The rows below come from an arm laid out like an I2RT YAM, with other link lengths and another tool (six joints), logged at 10 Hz.
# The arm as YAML. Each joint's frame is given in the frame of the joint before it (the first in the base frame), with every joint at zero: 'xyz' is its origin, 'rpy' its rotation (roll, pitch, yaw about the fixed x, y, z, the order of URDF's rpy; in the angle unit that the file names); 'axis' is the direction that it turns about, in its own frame. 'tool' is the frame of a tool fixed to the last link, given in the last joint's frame.
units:
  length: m
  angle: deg
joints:
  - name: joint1
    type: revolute
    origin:
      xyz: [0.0, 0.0, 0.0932]
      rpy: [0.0, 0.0, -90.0]
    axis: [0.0, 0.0, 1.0]
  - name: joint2
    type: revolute
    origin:
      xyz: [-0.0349, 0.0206, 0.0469]
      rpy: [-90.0, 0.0, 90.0]
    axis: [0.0, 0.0, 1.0]
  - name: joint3
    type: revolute
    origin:
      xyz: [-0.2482, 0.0, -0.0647]
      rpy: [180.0, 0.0, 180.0]
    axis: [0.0, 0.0, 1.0]
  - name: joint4
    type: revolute
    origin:
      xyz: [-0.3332, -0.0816, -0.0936]
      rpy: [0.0, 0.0, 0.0]
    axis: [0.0, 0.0, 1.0]
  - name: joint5
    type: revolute
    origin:
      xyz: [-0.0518, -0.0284, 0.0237]
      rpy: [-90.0, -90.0, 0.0]
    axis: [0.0, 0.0, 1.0]
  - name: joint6
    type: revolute
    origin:
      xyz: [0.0, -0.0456, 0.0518]
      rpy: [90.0, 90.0, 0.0]
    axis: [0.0, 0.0, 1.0]
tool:
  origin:
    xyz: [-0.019, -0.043, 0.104]
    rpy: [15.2, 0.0, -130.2]
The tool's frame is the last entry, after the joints.
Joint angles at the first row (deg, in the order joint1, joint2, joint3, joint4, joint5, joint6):
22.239 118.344 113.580 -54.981 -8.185 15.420
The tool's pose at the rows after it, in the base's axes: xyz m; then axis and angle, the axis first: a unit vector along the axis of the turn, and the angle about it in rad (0 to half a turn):
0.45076 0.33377 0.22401 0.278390 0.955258 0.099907 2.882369
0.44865 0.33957 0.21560 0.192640 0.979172 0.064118 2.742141
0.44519 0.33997 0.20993 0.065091 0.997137 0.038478 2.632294
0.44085 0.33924 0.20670 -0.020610 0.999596 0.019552 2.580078
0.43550 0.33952 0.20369 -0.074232 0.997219 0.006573 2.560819
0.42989 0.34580 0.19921 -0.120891 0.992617 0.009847 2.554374
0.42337 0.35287 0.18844 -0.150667 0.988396 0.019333 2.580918
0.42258 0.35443 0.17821 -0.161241 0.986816 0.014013 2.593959
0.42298 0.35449 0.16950 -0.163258 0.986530 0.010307 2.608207
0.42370 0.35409 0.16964 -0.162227 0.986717 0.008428 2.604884
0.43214 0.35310 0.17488 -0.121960 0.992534 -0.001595 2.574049
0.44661 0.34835 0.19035 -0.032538 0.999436 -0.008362 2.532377
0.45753 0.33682 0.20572 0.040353 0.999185 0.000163 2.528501
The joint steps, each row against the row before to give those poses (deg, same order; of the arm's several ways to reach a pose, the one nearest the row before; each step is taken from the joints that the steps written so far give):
3.804 0.394 -0.023 1.814 1.770 -6.382
2.273 0.329 0.001 2.536 5.027 -10.732
1.049 0.173 -0.046 1.989 0.568 -14.972
0.722 0.045 0.003 0.349 -0.043 -9.551
0.676 0.020 -0.110 -0.328 -0.044 -5.596
0.765 0.460 0.001 0.218 -1.487 -4.175
0.547 1.179 -0.025 -0.239 -2.207 -2.054
0.262 1.071 -0.022 0.000 0.044 -0.896
0.001 0.897 -0.064 0.021 0.022 -0.153
-0.001 -0.022 0.000 0.088 0.284 0.021
-0.022 -0.458 0.022 1.355 2.972 3.563
-0.502 -1.288 0.156 1.572 4.634 7.891
-1.596 -1.465 0.000 0.022 1.355 6.185

